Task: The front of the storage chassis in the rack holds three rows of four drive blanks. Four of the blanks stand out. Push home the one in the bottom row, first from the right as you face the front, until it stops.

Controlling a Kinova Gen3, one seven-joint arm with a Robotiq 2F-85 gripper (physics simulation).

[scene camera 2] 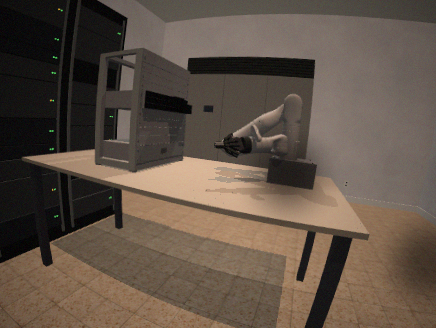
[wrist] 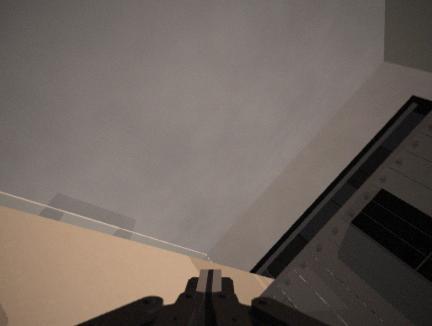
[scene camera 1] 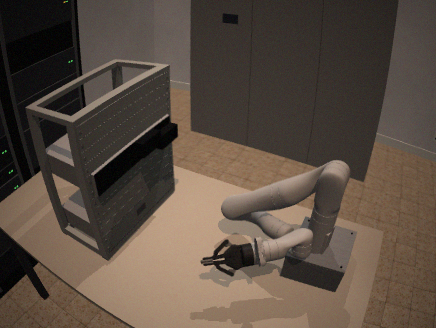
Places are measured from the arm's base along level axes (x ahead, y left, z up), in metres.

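Pixels of known places: gripper, fingertip midpoint: [scene camera 2: 214, 145] [wrist: 211, 284] [scene camera 1: 200, 262]; arm's base, link origin: [scene camera 2: 287, 158] [scene camera 1: 315, 244].
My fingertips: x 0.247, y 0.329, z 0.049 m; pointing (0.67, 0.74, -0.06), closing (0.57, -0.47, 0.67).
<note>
Ahead of a thing's pixels: the offset from my fingertips to its middle. "spot": to the spot under its first point. Level surfaces: height alone.
The rack {0.129 m up, 0.536 m ahead, 0.082 m right} [scene camera 1: 74, 145] [scene camera 2: 136, 120] stands on the table's far left in the scene views. Its black storage chassis [scene camera 1: 120, 167] [scene camera 2: 162, 102] crosses the front at mid height. Some dark blocks stand out at its far end, but the single blanks and rows are too dark to tell apart there. In the wrist view, part of the chassis front {spot: 0.188 m up, 0.353 m ahead, 0.047 m left} [wrist: 400, 225] shows tilted at the right edge, with thin lines between dark blanks. My gripper [scene camera 1: 204, 261] [scene camera 2: 216, 144] [wrist: 211, 284] is shut and empty, above the table, well apart from the rack front and lower than the chassis.
The arm's base box [scene camera 1: 320, 260] [scene camera 2: 291, 173] stands at the right of the table {0.169 m down} [scene camera 1: 165, 295] [scene camera 2: 200, 197]. A grey cabinet [scene camera 1: 285, 75] [scene camera 2: 245, 90] stands behind the table. Dark server racks [scene camera 1: 37, 50] [scene camera 2: 30, 115] stand at the left, behind the rack.
</note>
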